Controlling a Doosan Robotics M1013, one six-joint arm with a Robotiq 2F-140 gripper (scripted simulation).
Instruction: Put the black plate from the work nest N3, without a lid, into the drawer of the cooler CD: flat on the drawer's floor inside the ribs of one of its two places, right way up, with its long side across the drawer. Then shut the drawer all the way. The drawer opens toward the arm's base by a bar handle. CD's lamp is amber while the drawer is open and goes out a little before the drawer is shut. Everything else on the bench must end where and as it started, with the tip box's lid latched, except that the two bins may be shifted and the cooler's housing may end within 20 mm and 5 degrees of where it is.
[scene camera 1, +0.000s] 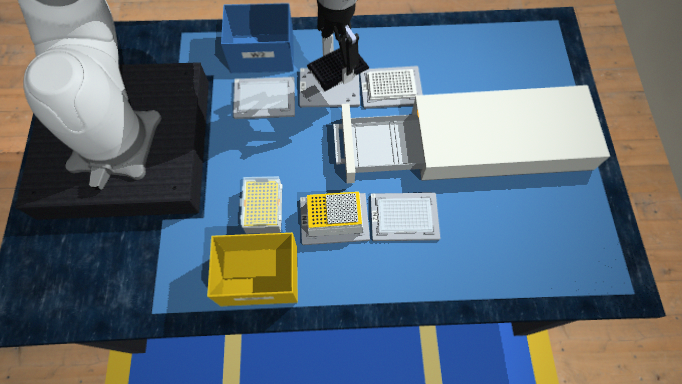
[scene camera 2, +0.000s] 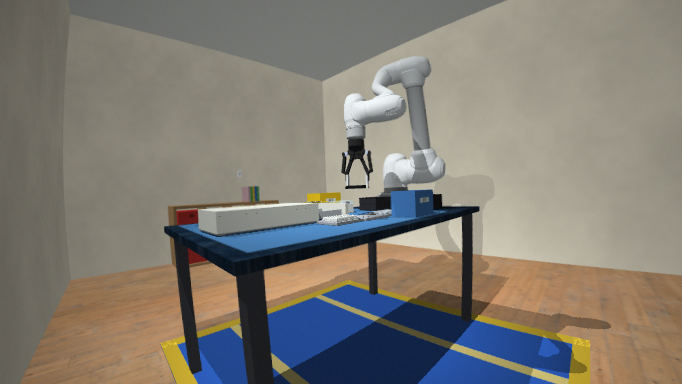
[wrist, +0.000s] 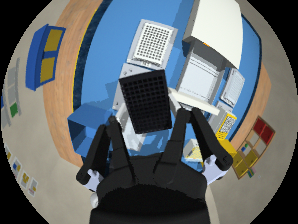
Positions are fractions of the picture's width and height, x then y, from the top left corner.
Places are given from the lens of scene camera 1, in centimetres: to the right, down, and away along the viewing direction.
white cooler CD (scene camera 1: 0.80, 0.34): 50, -15, 118
yellow bin (scene camera 1: 0.37, 0.69): -21, 17, 113
black plate (scene camera 1: 0.48, 0.18): -3, -30, 117
white plate (scene camera 1: 0.58, 0.22): 16, -30, 131
The marked spots on the white plate and the black plate are 24 cm apart.
